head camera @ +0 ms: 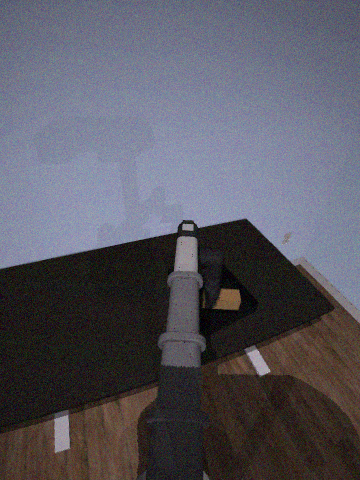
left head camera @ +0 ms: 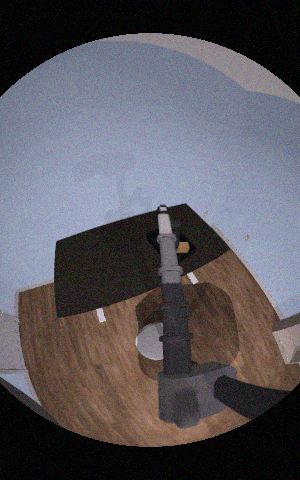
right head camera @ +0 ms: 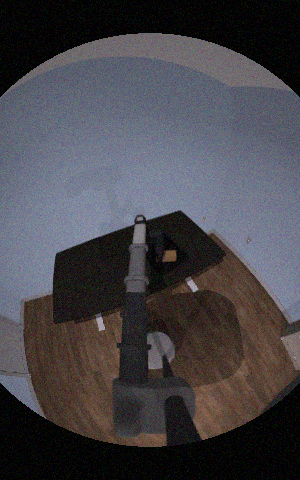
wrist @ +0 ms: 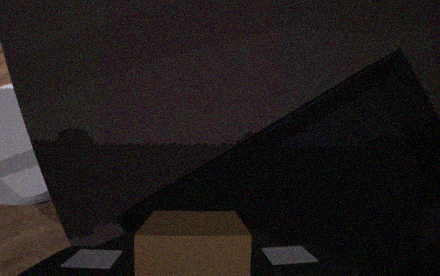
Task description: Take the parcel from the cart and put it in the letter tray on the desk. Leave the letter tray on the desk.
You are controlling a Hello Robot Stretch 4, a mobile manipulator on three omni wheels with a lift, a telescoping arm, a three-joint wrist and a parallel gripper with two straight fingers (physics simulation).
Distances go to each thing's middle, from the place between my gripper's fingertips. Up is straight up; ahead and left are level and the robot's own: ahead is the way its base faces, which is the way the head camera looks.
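Scene:
You'd find the black letter tray (head camera: 210, 320) 20 mm to the right of my hand and 140 mm ahead of it, sitting 100 mm below it.

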